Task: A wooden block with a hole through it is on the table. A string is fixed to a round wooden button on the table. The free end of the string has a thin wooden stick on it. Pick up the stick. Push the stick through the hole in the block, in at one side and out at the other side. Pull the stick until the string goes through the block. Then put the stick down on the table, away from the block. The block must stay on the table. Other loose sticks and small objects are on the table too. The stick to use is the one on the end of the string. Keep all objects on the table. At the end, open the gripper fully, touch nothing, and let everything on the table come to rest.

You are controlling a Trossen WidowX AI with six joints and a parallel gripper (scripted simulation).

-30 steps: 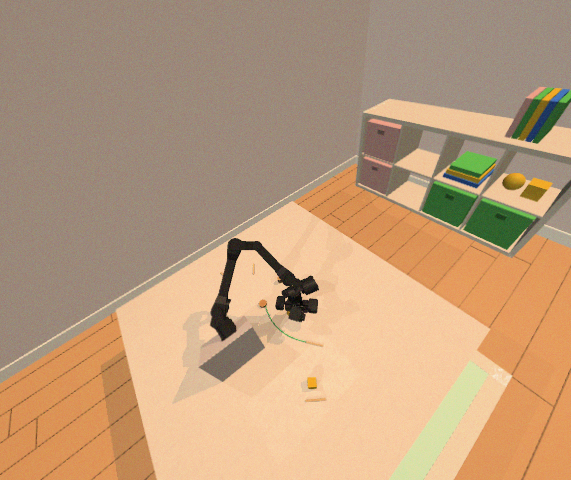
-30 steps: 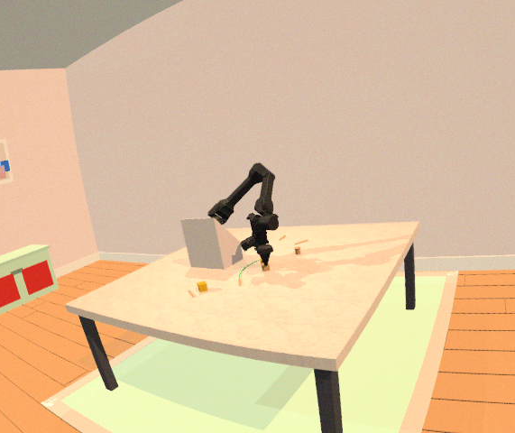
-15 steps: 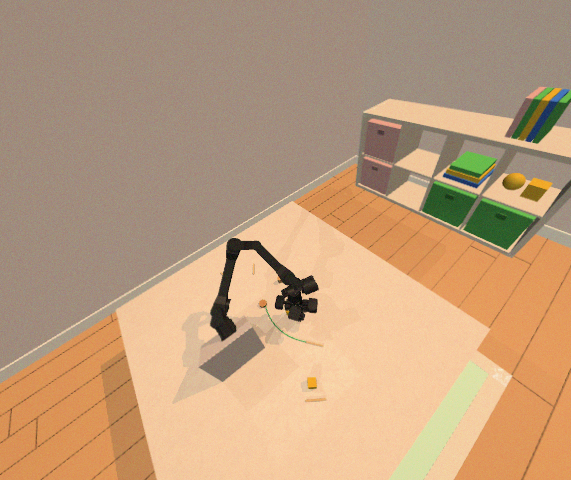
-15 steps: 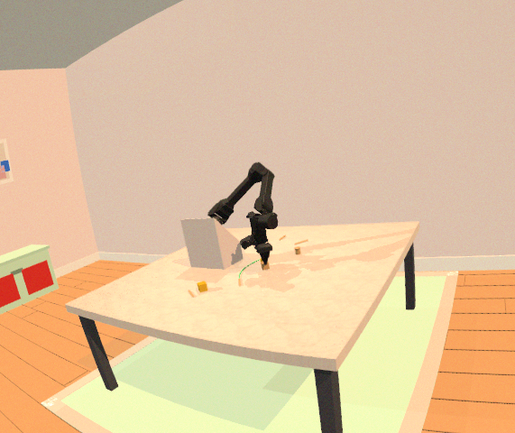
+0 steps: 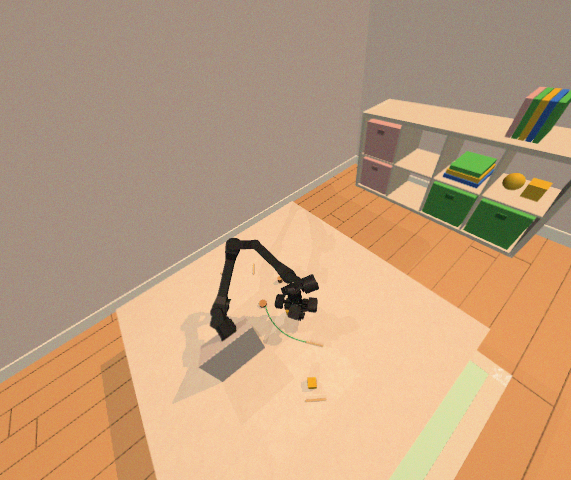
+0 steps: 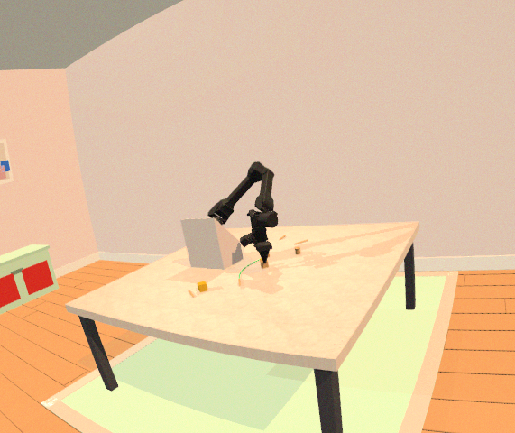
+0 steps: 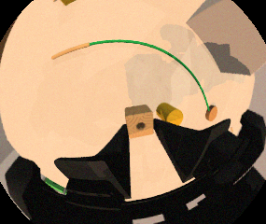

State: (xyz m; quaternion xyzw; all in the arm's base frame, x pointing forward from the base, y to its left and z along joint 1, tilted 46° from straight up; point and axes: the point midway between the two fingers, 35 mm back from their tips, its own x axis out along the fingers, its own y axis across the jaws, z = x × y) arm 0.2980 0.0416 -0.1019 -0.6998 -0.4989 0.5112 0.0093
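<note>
Right now my gripper tip is 30 mm past the yellow cylinder, 40 mm to the right of it and 20 mm above it. From my gripper tip the other things lie so: thin wooden stick (40 mm behind, 140 mm to the right, 40 mm below); round wooden button (110 mm behind, 160 mm to the left, 30 mm below); wooden block (10 mm below).
</note>
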